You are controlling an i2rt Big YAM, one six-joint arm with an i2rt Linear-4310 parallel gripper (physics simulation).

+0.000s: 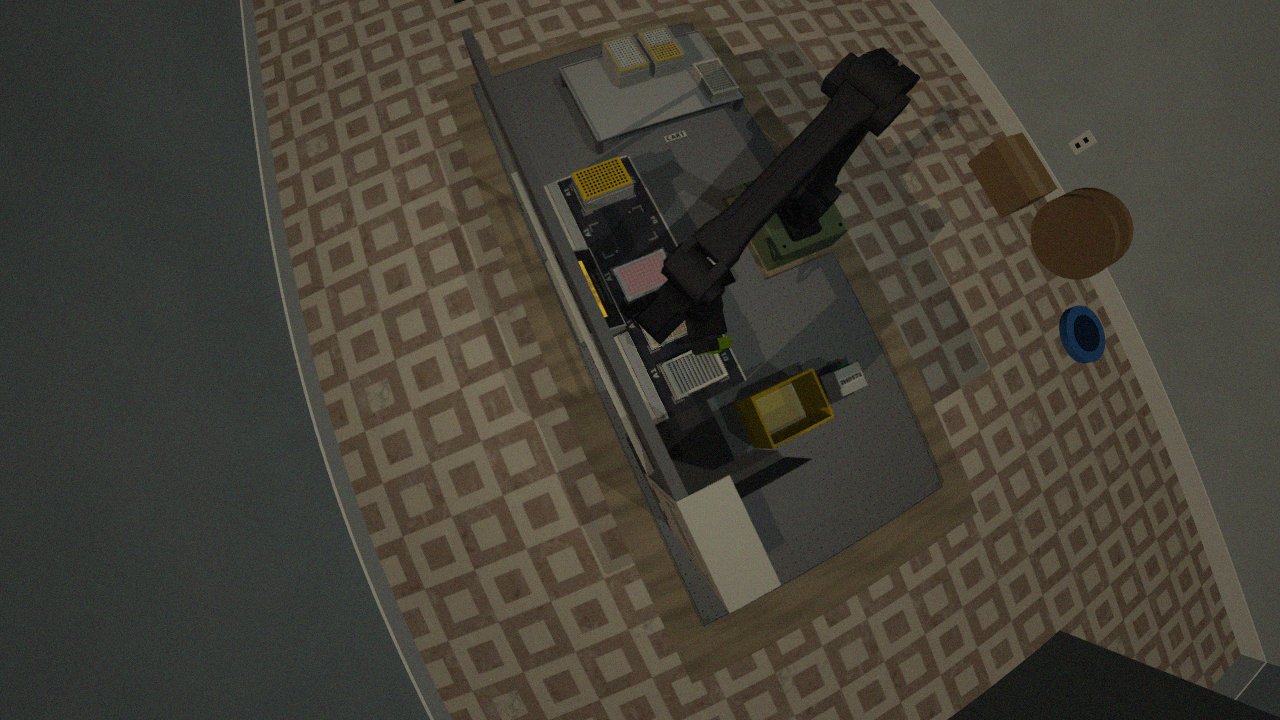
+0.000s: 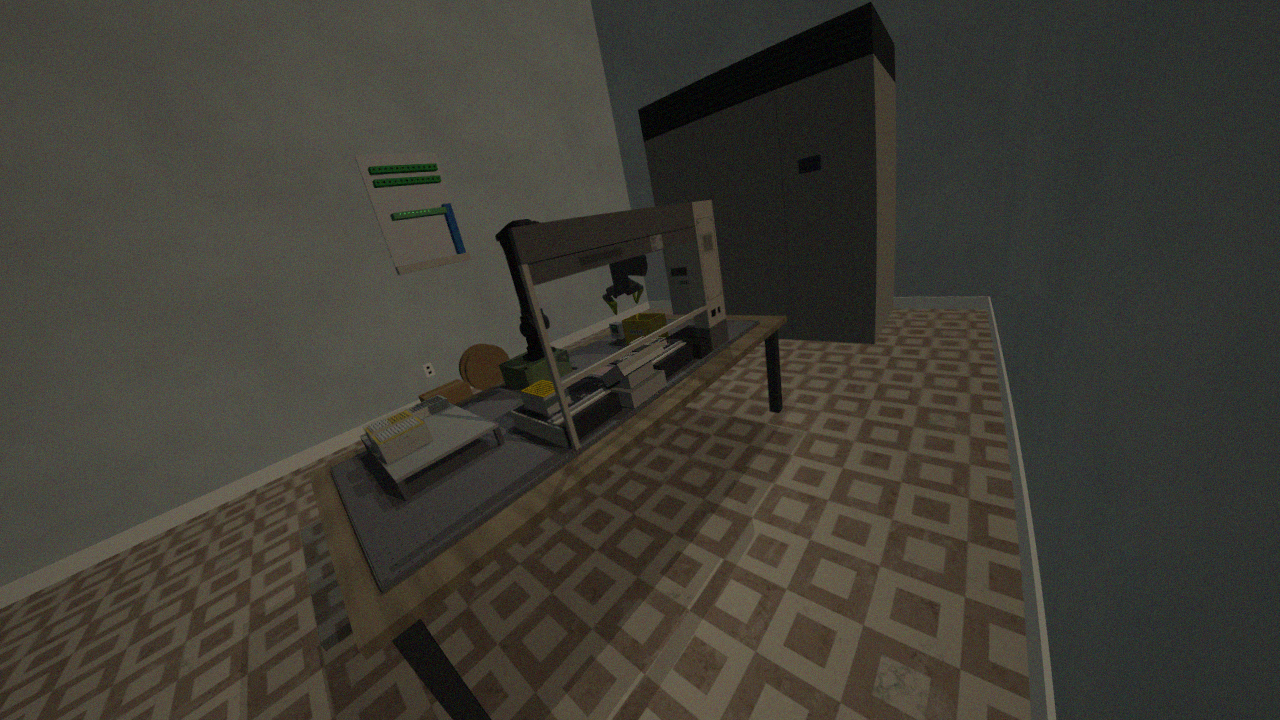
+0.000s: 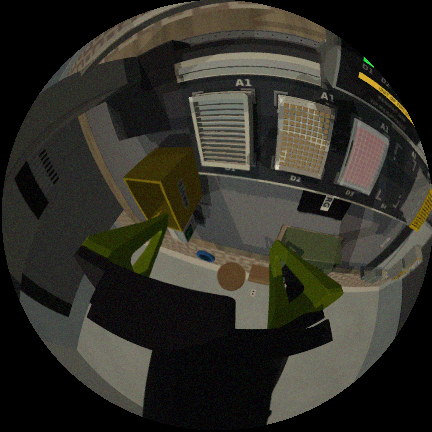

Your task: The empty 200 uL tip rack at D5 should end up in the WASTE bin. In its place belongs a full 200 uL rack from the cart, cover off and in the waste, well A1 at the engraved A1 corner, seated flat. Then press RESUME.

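Seen in the pictures: gripper, fingertip midpoint: (image 1: 712,328) (image 2: 626,308) (image 3: 222,233); arm's base, link origin: (image 1: 795,217) (image 2: 540,355).
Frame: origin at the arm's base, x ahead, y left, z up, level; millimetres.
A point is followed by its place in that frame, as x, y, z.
The D5 rack (image 1: 603,179) {413, -245, 31} (image 2: 540,391) {434, -271, 31} (image 3: 422,210) is yellow with dark, empty-looking holes and sits at the cart-side end of the deck. On the cart (image 1: 617,107) {276, -484, -29} stand a rack with a pale, yellow-edged top (image 1: 625,55) {210, -592, 42} and a rack with a part white, part yellow top (image 1: 660,46) {105, -592, 42}; covers and fill are unclear. The yellow waste bin (image 1: 759,426) {330, 414, 22} (image 2: 644,326) (image 3: 182,190) {260, 348, -7} stands near D1. The RESUME button box (image 1: 848,378) {82, 408, 15} (image 3: 187,232) {88, 376, 2} is beside it. My gripper (image 2: 626,303) {372, 198, 143} (image 3: 222,233) {372, 198, 143} is open and empty, raised near the D1 end, away from the D5 rack.
A slatted reservoir (image 1: 694,372) {404, 249, -11} (image 3: 222,131) {403, 242, -3} is at D1, a tan-and-white rack (image 3: 304,137) {408, 122, -16} at D2, a pink plate (image 1: 640,274) {419, -7, -22} (image 3: 364,156) {415, 6, -16} at D3. A pale box (image 1: 716,78) {-16, -469, -1} is on the cart. The instrument's overhead beam (image 2: 608,230) {604, -31, 426} and upright (image 2: 550,358) {611, -311, 168} border the deck.
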